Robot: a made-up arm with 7 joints. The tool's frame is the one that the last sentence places.
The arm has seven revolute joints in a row. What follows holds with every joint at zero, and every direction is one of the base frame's. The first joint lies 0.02 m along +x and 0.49 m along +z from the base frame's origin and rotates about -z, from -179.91 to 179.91 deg. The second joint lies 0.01 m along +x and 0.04 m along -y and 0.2 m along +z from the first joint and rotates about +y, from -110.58 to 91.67 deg. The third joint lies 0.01 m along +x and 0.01 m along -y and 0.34 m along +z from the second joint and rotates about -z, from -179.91 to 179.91 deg. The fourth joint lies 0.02 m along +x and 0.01 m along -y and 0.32 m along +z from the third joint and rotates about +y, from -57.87 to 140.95 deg. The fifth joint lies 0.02 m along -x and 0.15 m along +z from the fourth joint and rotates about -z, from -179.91 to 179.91 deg. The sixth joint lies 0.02 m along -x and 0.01 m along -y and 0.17 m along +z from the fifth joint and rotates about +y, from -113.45 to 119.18 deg. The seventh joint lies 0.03 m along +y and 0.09 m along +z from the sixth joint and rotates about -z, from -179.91 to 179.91 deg. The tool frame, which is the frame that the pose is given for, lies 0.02 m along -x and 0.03 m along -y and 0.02 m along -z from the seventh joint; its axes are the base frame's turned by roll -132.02, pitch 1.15 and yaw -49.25 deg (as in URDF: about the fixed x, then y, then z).
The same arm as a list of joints. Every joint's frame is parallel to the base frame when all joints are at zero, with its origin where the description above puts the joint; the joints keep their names.
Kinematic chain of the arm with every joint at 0, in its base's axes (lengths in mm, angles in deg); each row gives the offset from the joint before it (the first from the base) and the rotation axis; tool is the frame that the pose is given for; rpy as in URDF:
joint 1: xyz 20.0 0.0 490.0 axis -z
joint 2: xyz 10.0 -40.0 200.0 axis +y
joint 3: xyz 10.0 -10.0 340.0 axis -z
joint 4: xyz 20.0 -10.0 320.0 axis +y
joint 5: xyz -20.0 0.0 150.0 axis -z
joint 6: xyz -20.0 -10.0 170.0 axis +y
joint 7: xyz 0.0 30.0 90.0 axis -z
tool: xyz -20.0 -30.0 -20.0 rpy -132.02 1.15 -49.25
Joint limits (deg, base to tool): -179.91..179.91 -110.58..91.67 -179.91..179.91 -57.87..140.95 -179.91..179.91 -113.45..119.18 -179.91..179.91

